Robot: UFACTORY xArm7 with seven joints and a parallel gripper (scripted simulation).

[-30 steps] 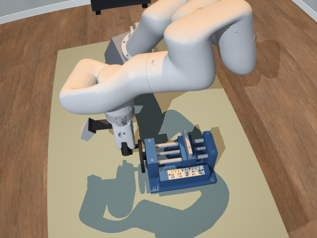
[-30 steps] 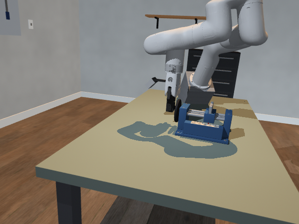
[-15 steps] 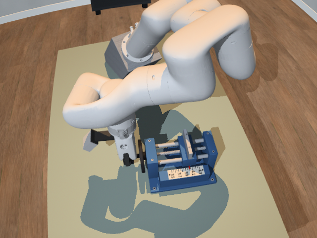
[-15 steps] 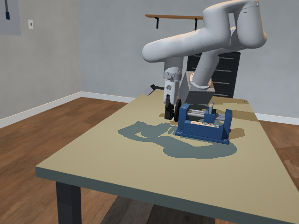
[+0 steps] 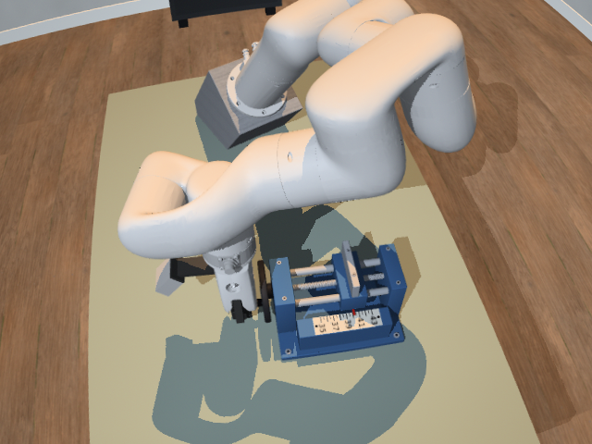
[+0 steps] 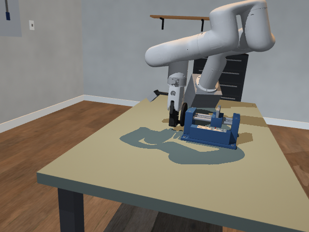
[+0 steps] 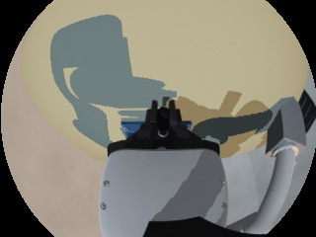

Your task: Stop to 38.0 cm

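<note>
Right now the handwheel is 20 mm to the left of my hand and 10 mm above it. From my hand the other things lie so: stop plate 170 mm to the left, 50 mm above, 40 mm ahead.
</note>
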